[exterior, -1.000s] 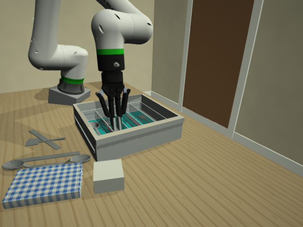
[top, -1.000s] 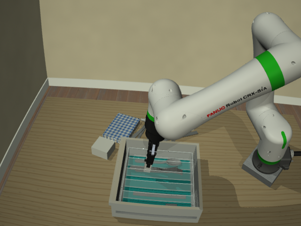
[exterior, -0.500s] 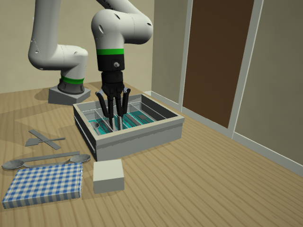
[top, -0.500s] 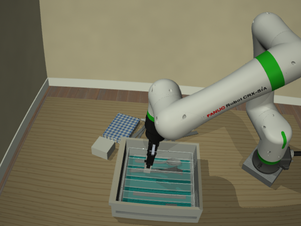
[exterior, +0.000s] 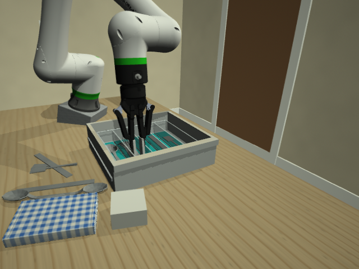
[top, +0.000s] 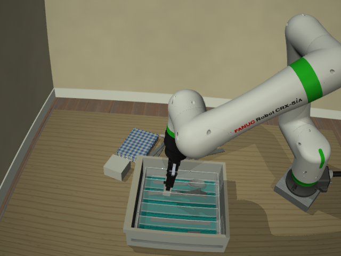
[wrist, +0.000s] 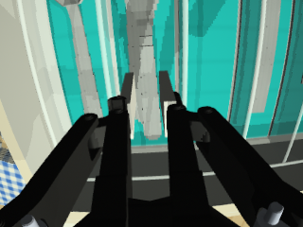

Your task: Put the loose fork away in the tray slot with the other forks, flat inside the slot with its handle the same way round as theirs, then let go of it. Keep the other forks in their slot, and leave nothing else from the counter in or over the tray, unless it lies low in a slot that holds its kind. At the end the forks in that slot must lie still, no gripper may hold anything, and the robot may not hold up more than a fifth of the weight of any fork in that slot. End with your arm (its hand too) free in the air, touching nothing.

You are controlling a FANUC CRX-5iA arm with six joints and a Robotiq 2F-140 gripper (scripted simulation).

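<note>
Right now my hand is 50 mm to the right of the tray, 50 mm past it and 10 mm above it. From my hand the other things lie so: white block: 220 mm ahead, 90 mm to the right, 40 mm below.
</note>
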